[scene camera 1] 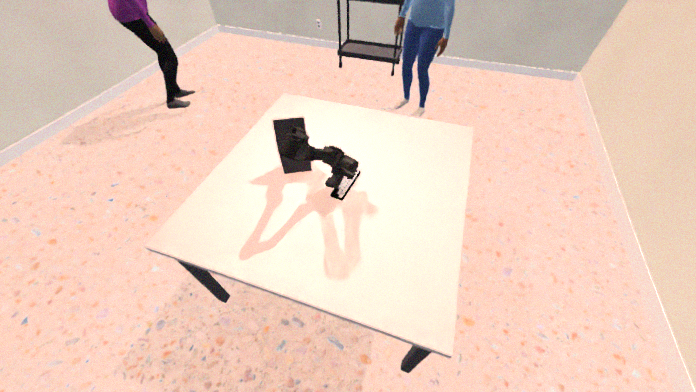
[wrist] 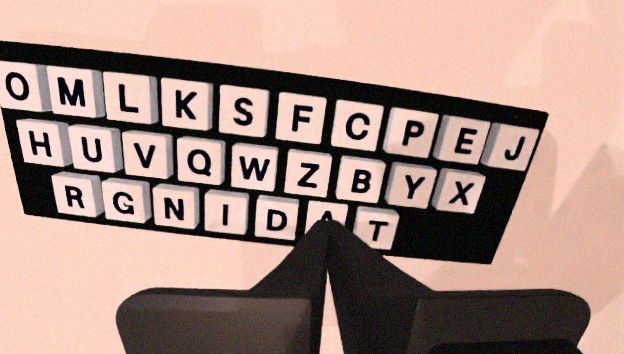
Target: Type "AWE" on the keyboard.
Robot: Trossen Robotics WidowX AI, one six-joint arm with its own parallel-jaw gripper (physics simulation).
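Places are measured from the arm's base along level axes (x ahead, y left, z up), in millimetres.
Pixels of known places: gripper, fingertip midpoint: (scene camera 1: 339, 184) (wrist: 326, 229).
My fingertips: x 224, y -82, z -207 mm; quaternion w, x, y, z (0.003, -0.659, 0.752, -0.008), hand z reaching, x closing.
Behind a point stands the place of what it marks.
A black keyboard (scene camera 1: 354, 181) {x 295, y -42, z -210 mm} (wrist: 450, 240) {x 212, y -136, z -207 mm} with white letter keys lies on the table. In the wrist view the A key (wrist: 325, 211) {x 233, y -82, z -206 mm} is in the bottom row between D and T, the W key (wrist: 254, 167) {x 256, y -58, z -202 mm} is in the middle row between Q and Z, and the E key (wrist: 465, 140) {x 258, y -136, z -202 mm} is in the top row between P and J. My gripper (wrist: 326, 229) {x 224, y -82, z -207 mm} is shut and empty. Its joined tips overlap the lower part of the A key and partly hide its letter; whether they touch it I cannot tell. In the scene view the arm hides part of the keyboard.
The arm's black base plate (scene camera 1: 298, 166) {x -6, y -34, z -175 mm} lies near the far left part of the white table (scene camera 1: 400, 240) {x 564, y -331, z -218 mm}. A person in blue (scene camera 1: 430, 15) and a black shelf cart (scene camera 1: 370, 52) stand beyond the table. A person in purple (scene camera 1: 131, 9) stands at the far left.
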